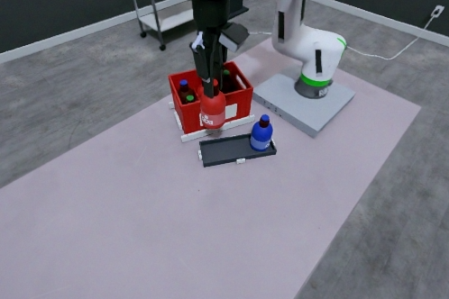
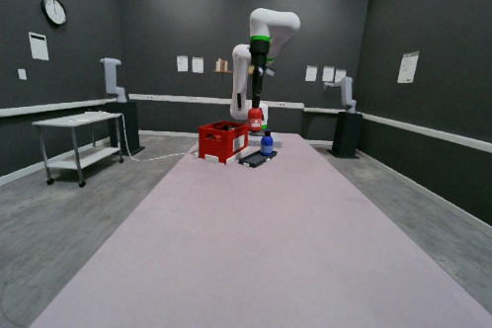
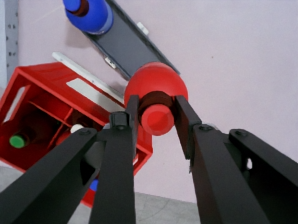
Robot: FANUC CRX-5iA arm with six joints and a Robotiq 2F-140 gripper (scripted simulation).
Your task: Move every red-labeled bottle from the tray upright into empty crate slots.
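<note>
Right now my hand is 80 mm above the red bottle. Round my hand: blue bottle: 250 mm below, 150 mm behind, 100 mm to the left; red crate: 250 mm below, 160 mm to the right, 130 mm behind; dark tray: 320 mm below, 70 mm behind, 50 mm to the left.
</note>
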